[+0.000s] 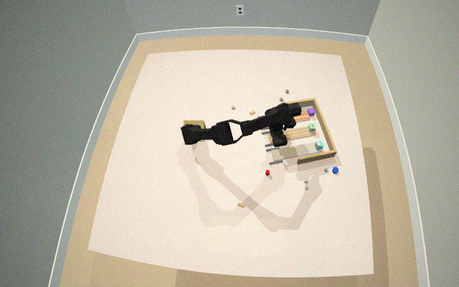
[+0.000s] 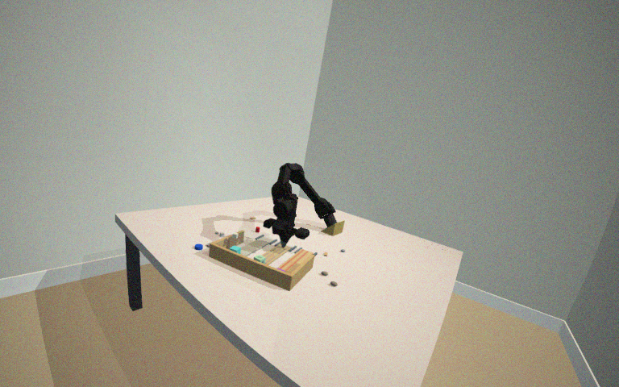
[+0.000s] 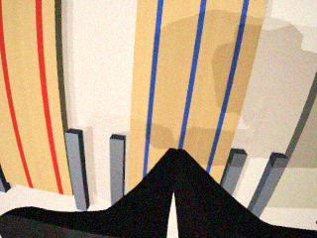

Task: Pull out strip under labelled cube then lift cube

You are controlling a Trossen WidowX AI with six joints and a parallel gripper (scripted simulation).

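My gripper tip is 90 mm short of the blue-lined strip and 20 mm to the right of it. From my gripper tip the other things lie so: blue cylinder: 280 mm ahead, 180 mm to the right; red cylinder: 40 mm behind, 190 mm to the right, 10 mm above.
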